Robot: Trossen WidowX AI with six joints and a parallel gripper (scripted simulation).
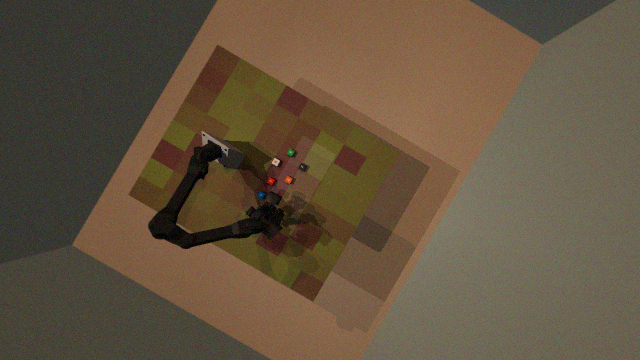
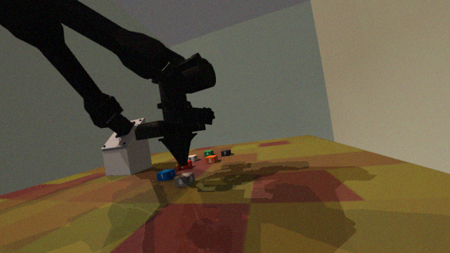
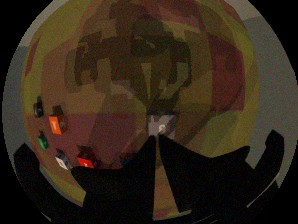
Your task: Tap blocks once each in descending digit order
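Now: the grey block 1 cm to the right of my gripper tip and 3 cm below it. Also, from my gripper tip: blue block (8 cm behind, 3 cm to the left, 3 cm below); then red block (7 cm behind, 12 cm to the left, 3 cm below); then orange block (17 cm to the left, 3 cm below).
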